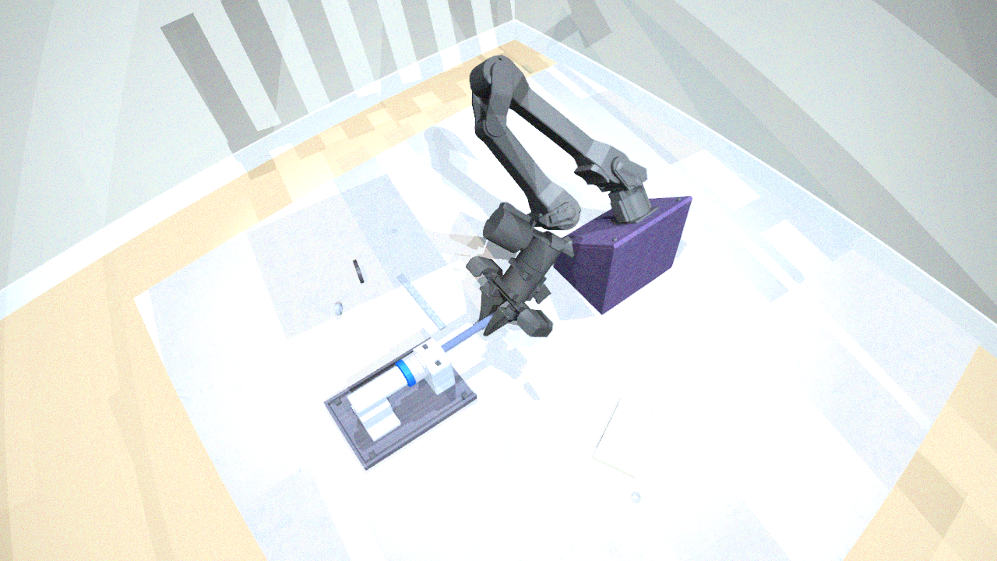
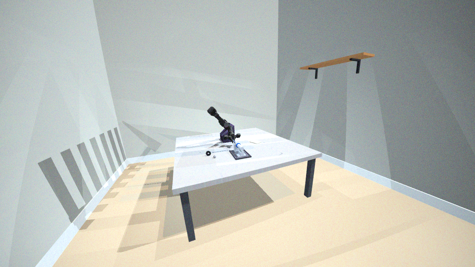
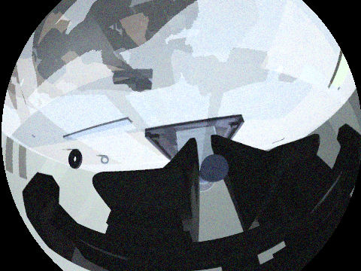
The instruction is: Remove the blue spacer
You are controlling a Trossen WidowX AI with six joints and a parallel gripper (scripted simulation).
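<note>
My gripper tip is 60 mm short of the shaft and 20 mm below it. From my gripper tip the other things lie so: blue spacer 160 mm ahead, 10 mm to the right, 20 mm above; then black ring 80 mm ahead, 290 mm to the right, 30 mm below; then thin metal strip 20 mm ahead, 160 mm to the right, 50 mm below.
</note>
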